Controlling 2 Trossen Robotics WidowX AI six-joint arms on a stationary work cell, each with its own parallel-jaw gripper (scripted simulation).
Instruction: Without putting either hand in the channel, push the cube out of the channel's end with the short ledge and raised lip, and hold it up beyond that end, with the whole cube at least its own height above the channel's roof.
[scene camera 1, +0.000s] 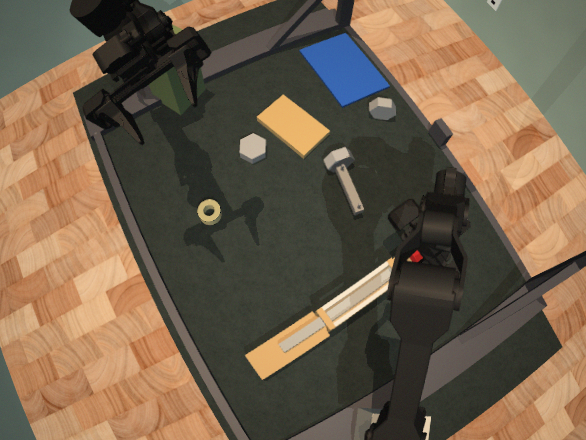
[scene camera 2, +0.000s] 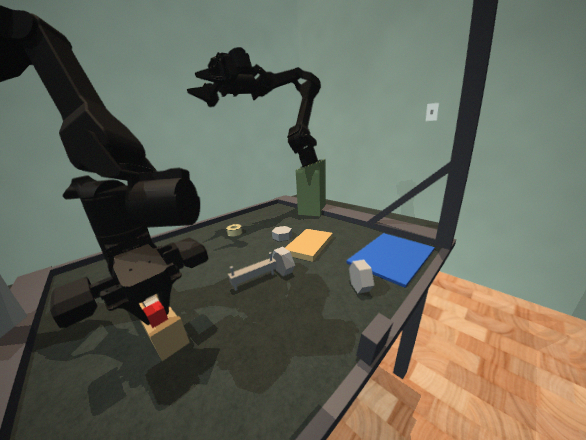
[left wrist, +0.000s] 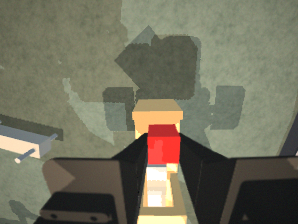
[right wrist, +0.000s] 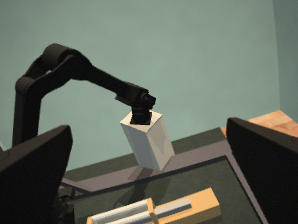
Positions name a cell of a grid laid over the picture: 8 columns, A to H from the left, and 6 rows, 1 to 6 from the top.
In view: my left gripper (scene camera 2: C5), my right gripper (scene camera 1: C2), a red cube (left wrist: E4), a blue slab (scene camera 1: E2), an orange slab (scene camera 1: E2) and a pale stick (left wrist: E5).
The blue slab is seen too in scene camera 2 (scene camera 2: F4). The orange slab shows as well in scene camera 2 (scene camera 2: E4). My left gripper is seen too in the left wrist view (left wrist: E4). The right wrist view misses the red cube: it is out of frame. The left wrist view misses the blue slab: it is out of frame.
